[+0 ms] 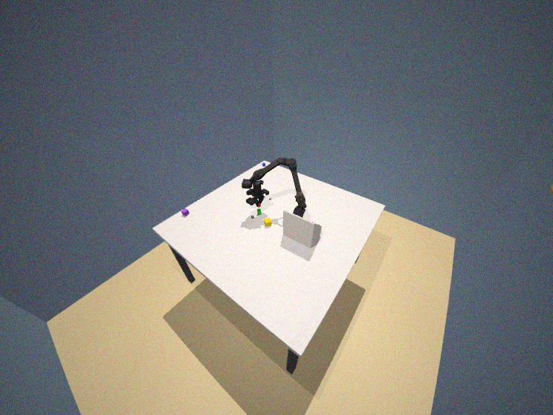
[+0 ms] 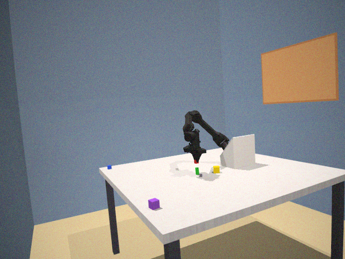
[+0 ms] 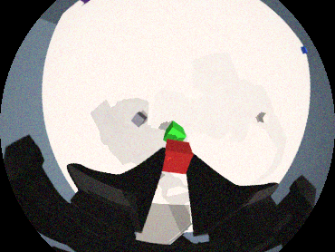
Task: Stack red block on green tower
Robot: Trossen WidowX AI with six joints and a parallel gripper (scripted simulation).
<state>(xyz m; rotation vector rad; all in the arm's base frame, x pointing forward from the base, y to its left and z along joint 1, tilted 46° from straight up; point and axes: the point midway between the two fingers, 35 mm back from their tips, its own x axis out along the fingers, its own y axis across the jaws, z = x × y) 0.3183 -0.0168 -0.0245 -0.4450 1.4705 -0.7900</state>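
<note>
Right now the grey piece is 20 mm ahead of my gripper tip, 60 mm to the left of it and 70 mm below it. Round my gripper tip: red block: right at my gripper tip; then purple cube: 510 mm ahead, 290 mm to the left, 60 mm below; then yellow cube: 120 mm behind, 70 mm to the left, 60 mm below.
</note>
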